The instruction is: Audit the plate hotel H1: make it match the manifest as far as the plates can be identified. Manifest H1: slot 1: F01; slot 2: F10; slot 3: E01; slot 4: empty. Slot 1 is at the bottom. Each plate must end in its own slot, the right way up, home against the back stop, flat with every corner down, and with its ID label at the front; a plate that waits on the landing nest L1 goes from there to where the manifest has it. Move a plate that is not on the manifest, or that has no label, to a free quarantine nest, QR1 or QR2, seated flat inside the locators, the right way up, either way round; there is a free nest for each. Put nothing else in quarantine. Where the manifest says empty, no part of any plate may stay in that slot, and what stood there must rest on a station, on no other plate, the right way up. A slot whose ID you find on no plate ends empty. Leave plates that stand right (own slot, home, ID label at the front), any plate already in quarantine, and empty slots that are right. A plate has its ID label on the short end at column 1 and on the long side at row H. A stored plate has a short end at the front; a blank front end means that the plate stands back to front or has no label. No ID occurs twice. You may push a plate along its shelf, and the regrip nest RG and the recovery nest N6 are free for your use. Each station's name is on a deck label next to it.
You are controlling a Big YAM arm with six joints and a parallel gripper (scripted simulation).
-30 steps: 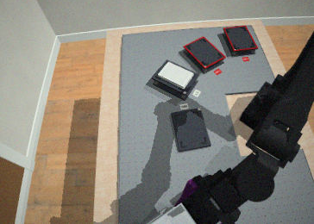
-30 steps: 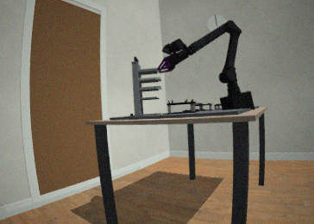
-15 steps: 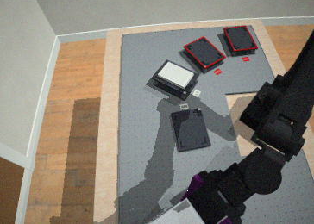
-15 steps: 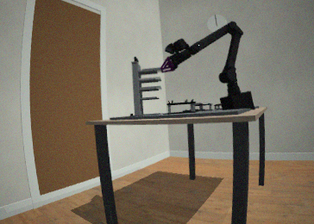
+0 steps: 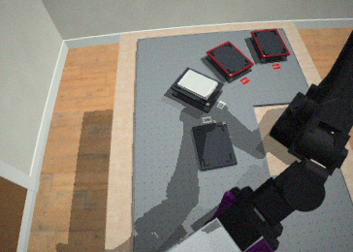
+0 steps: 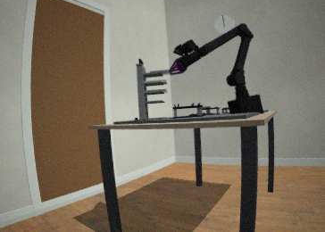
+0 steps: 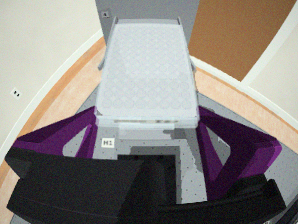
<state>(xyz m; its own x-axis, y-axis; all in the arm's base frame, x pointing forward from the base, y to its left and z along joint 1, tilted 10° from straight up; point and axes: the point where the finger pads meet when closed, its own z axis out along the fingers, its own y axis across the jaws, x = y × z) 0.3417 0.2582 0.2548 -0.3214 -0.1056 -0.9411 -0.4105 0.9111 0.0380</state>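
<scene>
My gripper is now 50 mm short of the pale plate and 20 mm to the right of it. From my hand the other things lie so: plate hotel: 160 mm ahead, 70 mm to the left, 110 mm below; then H1 deck label: 110 mm to the left, 270 mm below; then black nest: 70 mm behind, 30 mm to the right, 210 mm below.
</scene>
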